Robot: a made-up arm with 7 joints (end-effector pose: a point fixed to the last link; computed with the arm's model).
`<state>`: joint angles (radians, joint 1 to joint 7).
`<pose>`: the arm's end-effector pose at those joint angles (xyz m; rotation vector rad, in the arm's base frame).
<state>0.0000 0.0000 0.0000 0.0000 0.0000 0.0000 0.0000</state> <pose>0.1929 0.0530 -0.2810 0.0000 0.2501 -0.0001</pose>
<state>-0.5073 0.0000 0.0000 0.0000 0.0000 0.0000 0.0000</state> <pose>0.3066 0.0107 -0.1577 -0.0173 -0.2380 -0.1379</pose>
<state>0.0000 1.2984 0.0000 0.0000 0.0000 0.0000 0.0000</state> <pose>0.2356 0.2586 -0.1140 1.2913 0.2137 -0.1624</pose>
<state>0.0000 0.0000 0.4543 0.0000 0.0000 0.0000 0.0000</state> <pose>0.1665 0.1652 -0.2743 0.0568 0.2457 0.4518</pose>
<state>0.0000 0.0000 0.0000 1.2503 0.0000 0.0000 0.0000</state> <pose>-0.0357 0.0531 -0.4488 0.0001 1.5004 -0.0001</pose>
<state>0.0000 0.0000 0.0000 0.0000 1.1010 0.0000 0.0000</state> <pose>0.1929 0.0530 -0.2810 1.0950 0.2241 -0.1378</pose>
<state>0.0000 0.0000 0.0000 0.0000 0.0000 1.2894 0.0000</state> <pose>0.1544 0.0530 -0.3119 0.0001 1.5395 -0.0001</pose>
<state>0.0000 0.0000 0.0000 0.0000 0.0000 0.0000 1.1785</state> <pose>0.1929 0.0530 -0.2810 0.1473 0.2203 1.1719</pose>
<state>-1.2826 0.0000 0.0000 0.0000 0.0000 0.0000 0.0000</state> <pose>0.3269 -0.0602 0.0923 -0.0431 -0.9854 -0.3428</pose>
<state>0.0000 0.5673 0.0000 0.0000 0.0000 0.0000 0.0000</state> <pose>0.2029 0.1704 -0.2418 0.5643 0.2433 -0.0711</pose>
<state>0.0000 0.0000 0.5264 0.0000 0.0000 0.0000 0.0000</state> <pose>0.1579 0.1814 -0.2721 0.0658 0.2442 0.5235</pose>
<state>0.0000 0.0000 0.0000 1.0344 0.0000 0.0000 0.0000</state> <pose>0.0161 0.0531 -0.4428 0.0001 1.2845 -0.0001</pose>
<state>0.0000 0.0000 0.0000 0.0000 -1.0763 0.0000 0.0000</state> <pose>0.1929 0.0530 -0.2810 -1.0704 0.2255 0.1344</pose>
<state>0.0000 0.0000 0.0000 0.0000 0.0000 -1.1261 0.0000</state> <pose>0.1794 0.0530 -0.2394 -0.0001 -0.8760 -0.0001</pose>
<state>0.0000 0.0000 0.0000 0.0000 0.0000 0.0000 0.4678</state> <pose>0.1929 0.0530 -0.2810 0.0585 0.2455 0.4652</pose>
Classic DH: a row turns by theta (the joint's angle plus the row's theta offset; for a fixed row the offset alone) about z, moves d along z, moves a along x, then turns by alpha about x. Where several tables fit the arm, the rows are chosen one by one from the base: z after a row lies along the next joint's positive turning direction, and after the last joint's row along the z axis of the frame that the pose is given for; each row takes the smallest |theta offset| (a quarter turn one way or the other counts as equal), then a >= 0, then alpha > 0; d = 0 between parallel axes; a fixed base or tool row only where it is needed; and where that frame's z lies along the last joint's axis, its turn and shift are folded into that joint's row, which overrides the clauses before.
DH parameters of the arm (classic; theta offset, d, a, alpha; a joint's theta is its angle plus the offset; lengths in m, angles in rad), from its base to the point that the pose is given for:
base (fixed): -0.071 0 0 -1.3004
joint 1: -1.3111 0.0398 -0.0145 -1.5708
joint 2: 1.2915 0.0001 -0.008 1.5708
joint 3: 1.5708 -0.2065 0.0145 -1.5708
joint 4: 1.5708 0.0028 0.0151 1.5708
joint 5: 0 0.2008 0 -1.5708
joint 6: -1.5708 0 0.041 1.5708
joint 7: 0 0 0 0

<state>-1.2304 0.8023 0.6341 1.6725 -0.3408 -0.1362 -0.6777</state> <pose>0.3418 0.2939 -0.1627 -0.5016 0.0008 0.0717</pose>
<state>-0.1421 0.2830 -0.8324 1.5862 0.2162 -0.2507 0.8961</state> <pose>-0.0379 0.1697 -0.4298 1.3893 0.8568 -0.1353</pose>
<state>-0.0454 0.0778 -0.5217 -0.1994 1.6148 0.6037 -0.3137</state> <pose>0.1845 -0.0395 -0.2261 1.5583 0.3070 -0.2027</pose>
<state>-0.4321 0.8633 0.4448 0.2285 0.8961 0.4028 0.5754</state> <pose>0.2622 0.3114 -0.0583 1.6016 -0.0921 1.3069</pose>
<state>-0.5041 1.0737 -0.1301 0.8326 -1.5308 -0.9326 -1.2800</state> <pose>0.2450 0.3590 -0.1236 0.3226 -0.6672 -0.4785</pose>
